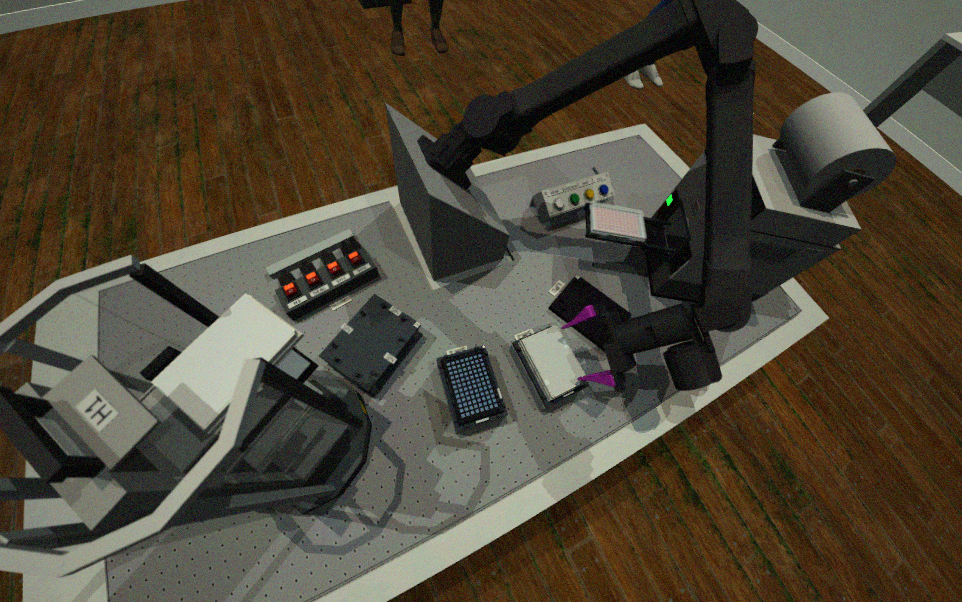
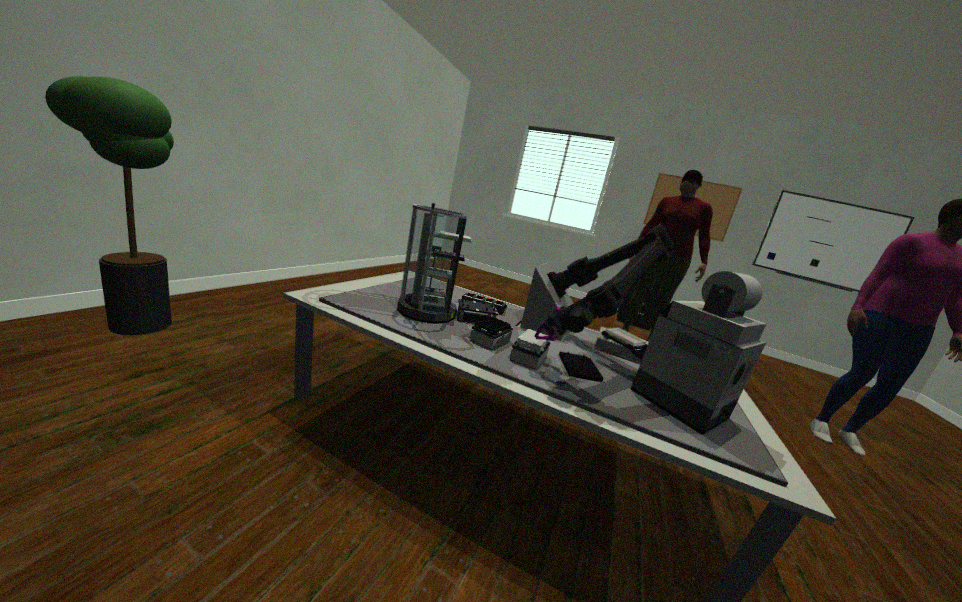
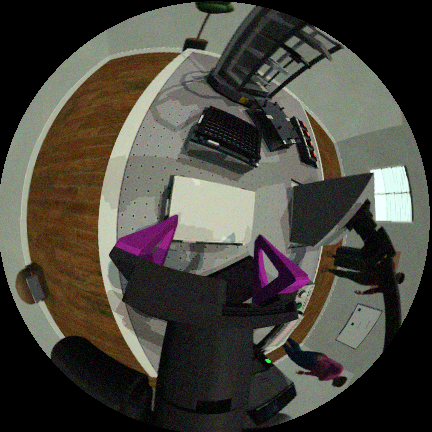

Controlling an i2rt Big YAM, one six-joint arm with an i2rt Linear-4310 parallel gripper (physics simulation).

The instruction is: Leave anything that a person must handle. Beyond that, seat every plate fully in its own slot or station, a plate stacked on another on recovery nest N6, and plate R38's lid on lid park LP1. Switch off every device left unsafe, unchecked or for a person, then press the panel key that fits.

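Frame: origin at the arm's base, x ahead, y left, z up, level; centimetres.
Seen in the pictures: gripper, fingertip midpoint: (image 1: 570, 353) (image 2: 541, 331) (image 3: 218, 228); arm's base, link origin: (image 1: 442, 165) (image 2: 555, 284) (image 3: 357, 214).
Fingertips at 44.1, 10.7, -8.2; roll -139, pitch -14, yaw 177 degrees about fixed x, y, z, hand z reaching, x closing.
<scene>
Pixels of each thing's middle, then the offset from my fingertips to it, as dx, dy, dz. "spot": a spot on its surface instead.
- white-topped plate, body centre: (image 3: 214, 212) (image 1: 553, 360) (image 2: 533, 338) -0.5, -2.1, -3.9
- dark well plate, body centre: (image 1: 471, 384) (image 3: 232, 130) (image 2: 493, 325) -1.6, -18.6, -5.2
- pink-welled plate, body centre: (image 1: 618, 220) (image 3: 285, 332) (image 2: 625, 335) -24.6, +25.6, +1.3
- key panel, body centre: (image 1: 574, 196) (image 3: 295, 305) (image 2: 623, 344) -40.7, +25.8, -7.2
- switch strip, surface spot: (image 1: 324, 278) (image 3: 305, 136) spot: -34.5, -41.0, -7.4
- dark block with pegs, body centre: (image 1: 373, 343) (image 3: 276, 123) (image 2: 476, 310) -16.5, -34.2, -7.6
- white slab, body centre: (image 1: 229, 358) (image 2: 455, 236) -7.4, -46.1, +22.2
- dark flat pad, surface spot: (image 1: 585, 305) spot: -11.1, +13.9, -9.9
My gripper (image 1: 571, 352) (image 2: 544, 332) (image 3: 218, 228) is open and empty, its magenta fingers either side of the near end of a white-topped plate (image 1: 549, 360) (image 3: 215, 207) on a low station; whether they touch it is unclear. A dark well plate (image 1: 471, 386) (image 3: 227, 132) sits on the neighbouring station. A pink-welled plate (image 1: 617, 221) lies on the tray of the grey device (image 1: 801, 221) (image 2: 698, 365), which shows a green light. The key panel (image 1: 576, 200) has white, green, yellow and blue keys. The switch strip (image 1: 324, 278) (image 3: 306, 141) has orange-red switches. Plate numbers are unreadable.
A dark block with pegs (image 1: 372, 344) (image 3: 277, 122) stands near the switch strip. A tall round rack is at the left, with a white slab (image 1: 227, 354) near its top. A dark flat pad (image 1: 585, 305) (image 2: 581, 366) lies beside the gripper. A grey wedge (image 1: 450, 227) (image 3: 325, 207) carries the arm's base.
</scene>
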